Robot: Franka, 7 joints.
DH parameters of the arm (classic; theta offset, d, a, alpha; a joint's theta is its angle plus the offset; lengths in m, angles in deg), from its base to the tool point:
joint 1: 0 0.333 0 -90
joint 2: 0 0 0 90
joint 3: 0 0.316 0.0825 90
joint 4: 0 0 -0.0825 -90
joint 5: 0 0.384 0 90
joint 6: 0 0 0.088 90
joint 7: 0 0.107 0 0
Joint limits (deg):
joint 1: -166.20..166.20
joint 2: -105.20..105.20
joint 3: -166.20..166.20
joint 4: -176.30..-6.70
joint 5: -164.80..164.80
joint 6: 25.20..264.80
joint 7: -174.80..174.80
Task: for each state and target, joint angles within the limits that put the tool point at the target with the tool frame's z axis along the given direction. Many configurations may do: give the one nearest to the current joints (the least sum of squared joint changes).
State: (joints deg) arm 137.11 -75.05 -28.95 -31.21 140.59 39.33 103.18
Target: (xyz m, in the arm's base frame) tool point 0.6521 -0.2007 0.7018 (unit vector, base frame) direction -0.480 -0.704 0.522
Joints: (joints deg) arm 139.52 -78.93 -66.25 -54.91 121.53 68.77 103.18
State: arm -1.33 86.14 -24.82 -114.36 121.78 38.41 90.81
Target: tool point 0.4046 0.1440 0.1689 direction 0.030 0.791 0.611
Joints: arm 21.62 37.62 -19.27 -137.28 107.39 42.45 90.81
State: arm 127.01 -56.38 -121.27 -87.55 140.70 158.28 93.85
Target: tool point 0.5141 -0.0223 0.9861 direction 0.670 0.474 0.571
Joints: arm 139.89 -10.66 -126.36 -49.08 89.43 156.91 93.85
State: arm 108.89 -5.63 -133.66 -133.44 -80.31 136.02 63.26
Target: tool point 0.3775 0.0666 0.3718 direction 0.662 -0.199 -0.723
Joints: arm 158.00 27.10 -157.06 -161.38 -56.16 176.41 63.26
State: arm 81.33 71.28 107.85 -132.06 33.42 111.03 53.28
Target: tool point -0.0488 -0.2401 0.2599 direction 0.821 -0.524 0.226
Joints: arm 110.07 30.67 111.46 -176.30 73.64 100.54 53.28
